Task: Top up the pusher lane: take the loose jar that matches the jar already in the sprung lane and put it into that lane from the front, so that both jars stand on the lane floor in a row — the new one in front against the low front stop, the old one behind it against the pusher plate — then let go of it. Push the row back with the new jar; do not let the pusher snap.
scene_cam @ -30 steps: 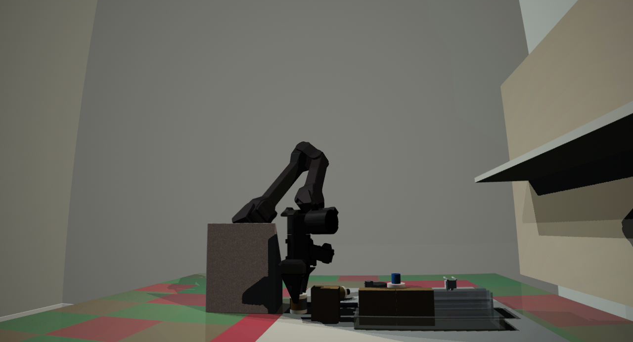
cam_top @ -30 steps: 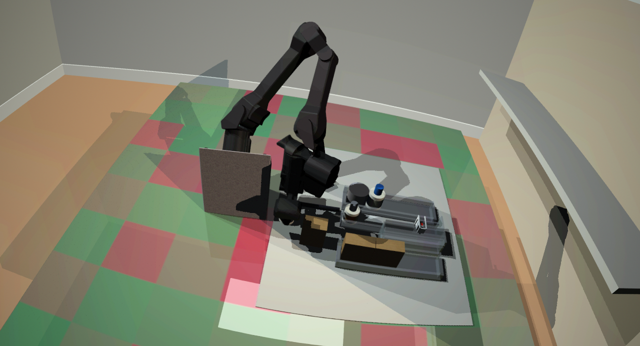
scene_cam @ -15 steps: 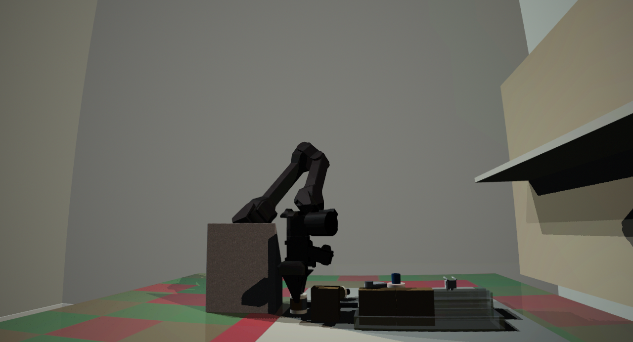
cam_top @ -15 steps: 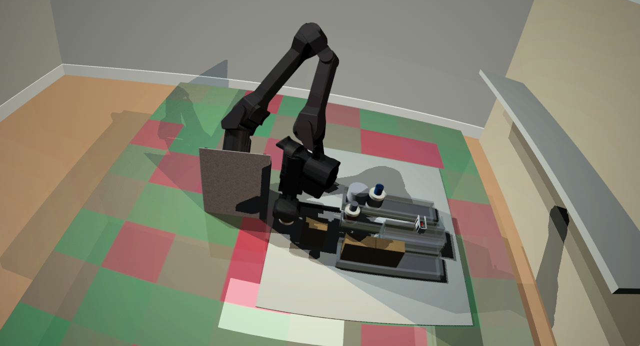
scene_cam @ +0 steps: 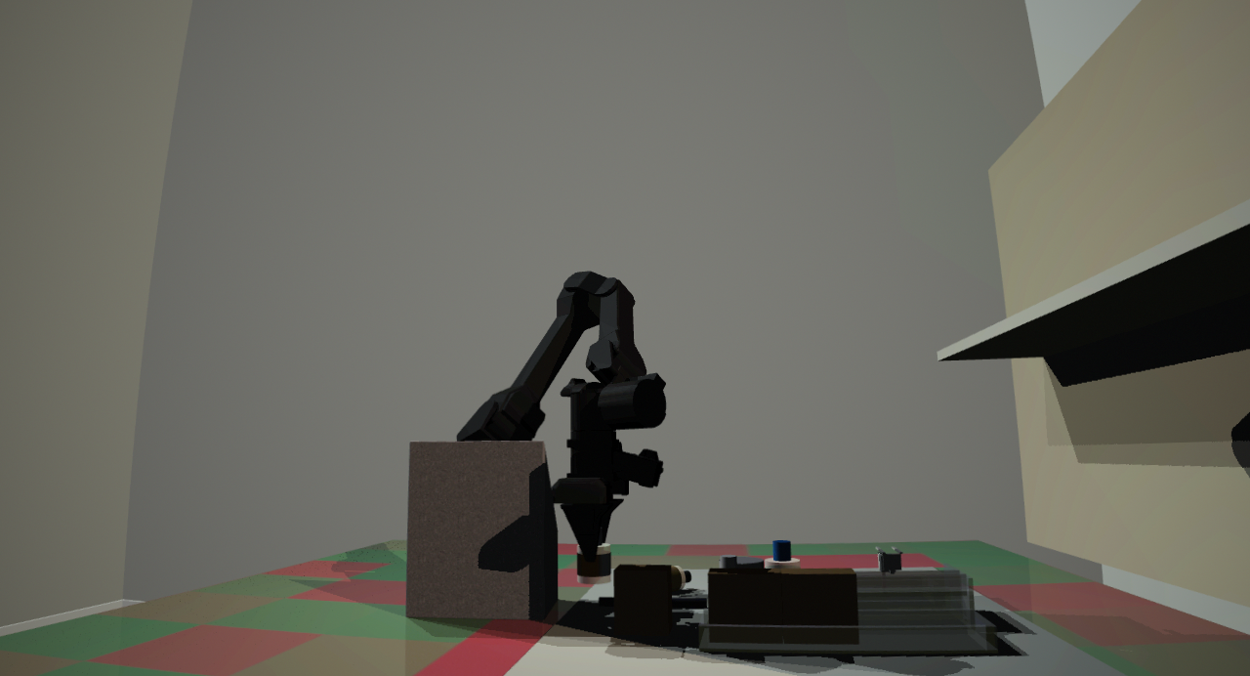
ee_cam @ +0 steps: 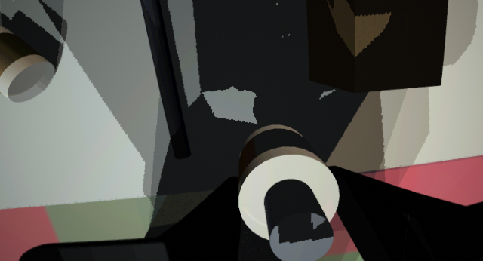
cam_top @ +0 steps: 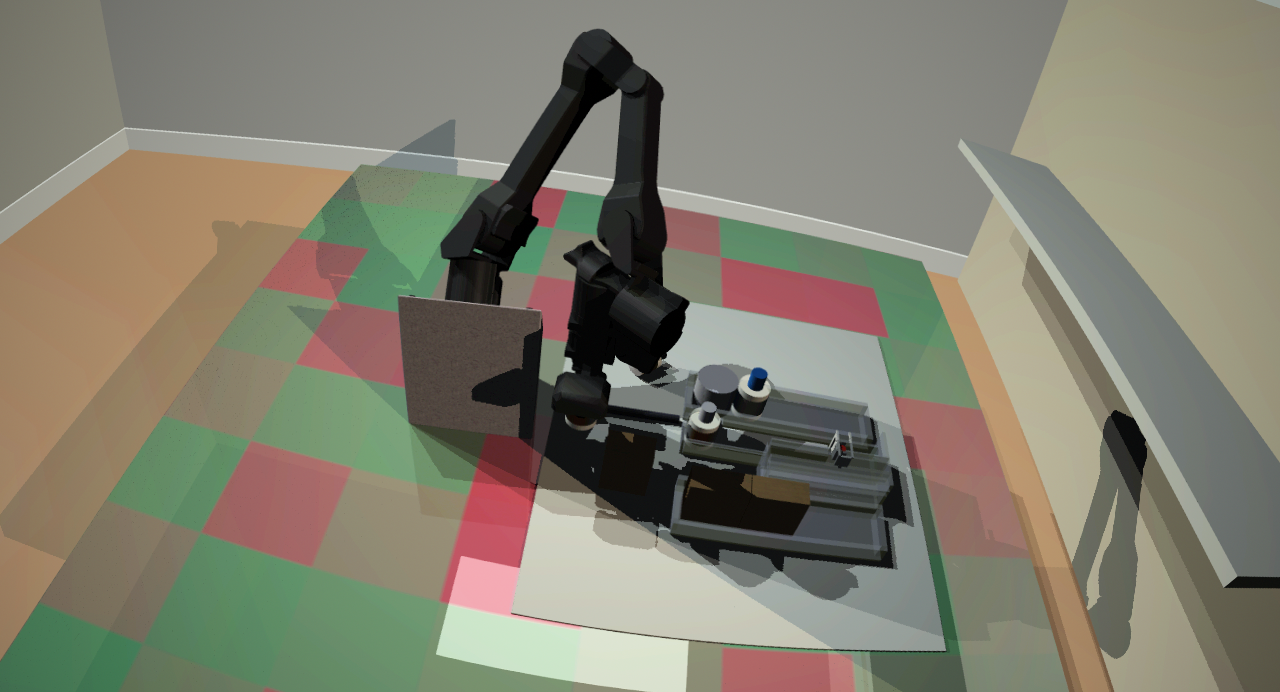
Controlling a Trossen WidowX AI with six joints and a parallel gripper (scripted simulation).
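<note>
Now: the grey cylinder 19 cm ahead of my gripper tip, 10 cm to the left of it and 4 cm below it. From my gripper tip the other things lie so: black bar (7 cm ahead, 6 cm to the left, 6 cm below); then brown box (6 cm ahead, 6 cm to the right, 4 cm below); then pusher plate (27 cm ahead, 2 cm to the right, 2 cm below).
</note>
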